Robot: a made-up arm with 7 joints. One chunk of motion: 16 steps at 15 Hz.
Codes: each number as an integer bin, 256 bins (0 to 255) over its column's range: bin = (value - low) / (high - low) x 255, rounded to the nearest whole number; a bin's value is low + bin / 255 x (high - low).
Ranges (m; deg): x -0.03..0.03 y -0.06..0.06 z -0.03..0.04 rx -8..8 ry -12..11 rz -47..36
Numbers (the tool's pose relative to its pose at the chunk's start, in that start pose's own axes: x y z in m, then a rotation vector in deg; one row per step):
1: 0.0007 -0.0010 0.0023 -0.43 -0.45 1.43
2: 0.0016 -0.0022 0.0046 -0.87 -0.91 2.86
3: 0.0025 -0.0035 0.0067 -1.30 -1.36 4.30
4: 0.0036 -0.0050 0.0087 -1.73 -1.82 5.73
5: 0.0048 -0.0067 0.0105 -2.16 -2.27 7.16
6: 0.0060 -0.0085 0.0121 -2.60 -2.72 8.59
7: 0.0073 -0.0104 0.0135 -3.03 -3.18 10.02
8: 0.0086 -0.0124 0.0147 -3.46 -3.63 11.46
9: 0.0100 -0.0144 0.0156 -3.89 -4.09 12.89
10: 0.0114 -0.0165 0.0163 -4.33 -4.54 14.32
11: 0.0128 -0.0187 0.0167 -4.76 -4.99 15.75
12: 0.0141 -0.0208 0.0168 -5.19 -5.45 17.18
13: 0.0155 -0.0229 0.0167 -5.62 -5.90 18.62
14: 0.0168 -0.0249 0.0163 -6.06 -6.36 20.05
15: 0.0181 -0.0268 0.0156 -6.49 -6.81 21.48
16: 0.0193 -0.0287 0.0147 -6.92 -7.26 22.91
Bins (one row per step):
1: 130 125 118 121 128 149
2: 134 123 126 114 123 153
3: 138 120 134 107 118 158
4: 143 117 141 100 113 162
5: 148 113 148 93 108 166
6: 153 109 153 86 103 171
7: 159 105 158 79 98 175
8: 164 101 163 72 93 180
9: 170 97 166 66 88 184
10: 176 92 169 58 83 188
11: 182 88 170 52 78 193
12: 187 83 170 45 73 197
13: 193 79 170 38 68 202
14: 199 75 169 31 63 206
15: 204 71 166 24 58 210
16: 210 67 163 17 53 215

